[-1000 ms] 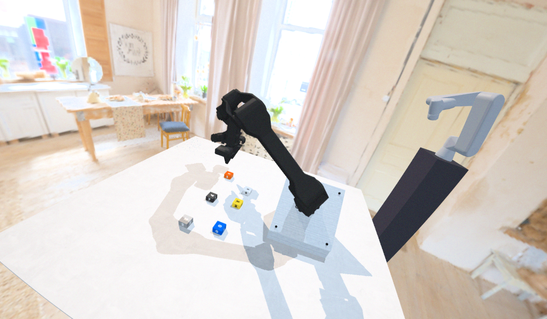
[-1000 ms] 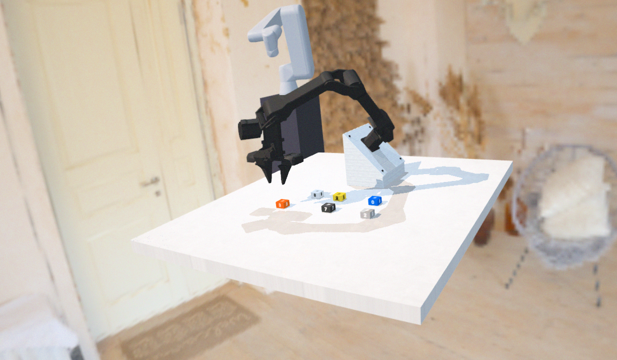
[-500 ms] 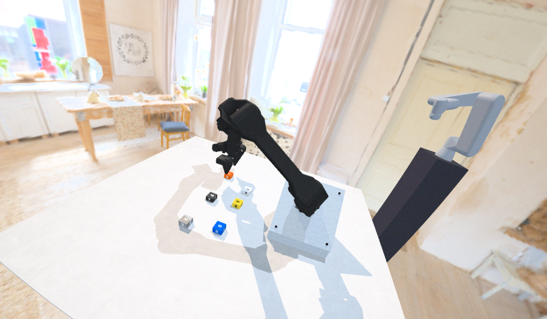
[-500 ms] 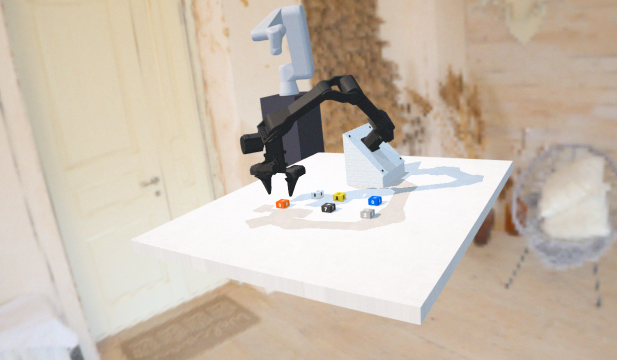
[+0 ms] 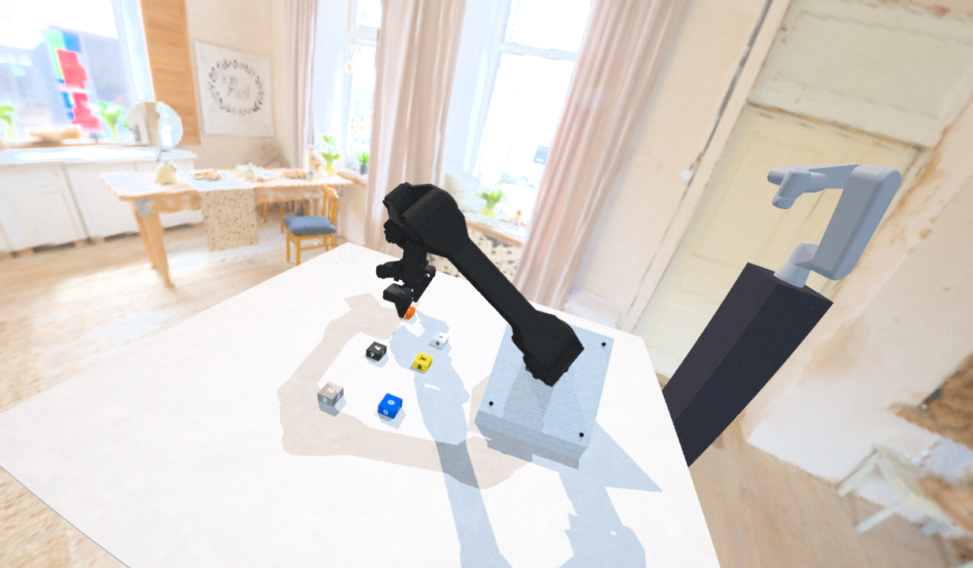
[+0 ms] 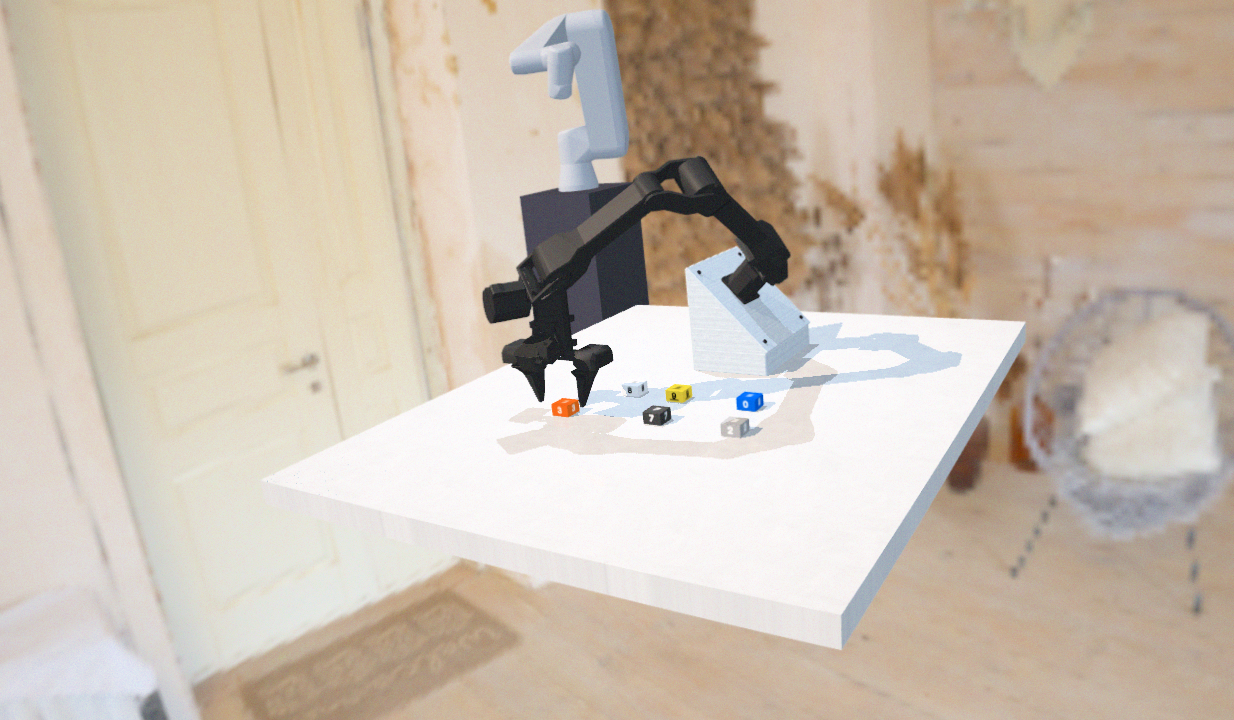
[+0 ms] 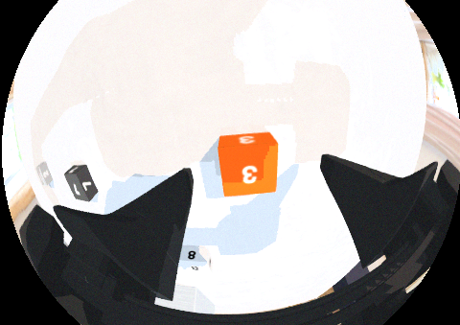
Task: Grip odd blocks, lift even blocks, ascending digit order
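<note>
Now: the black block marked 7 170 mm to the left of my gripper tip and 20 mm behind it. Round my gripper tip: yellow block: 150 mm to the left, 120 mm behind; then orange block marked 3: 10 mm to the left; then white block marked 8: 120 mm behind, 60 mm to the left.
</note>
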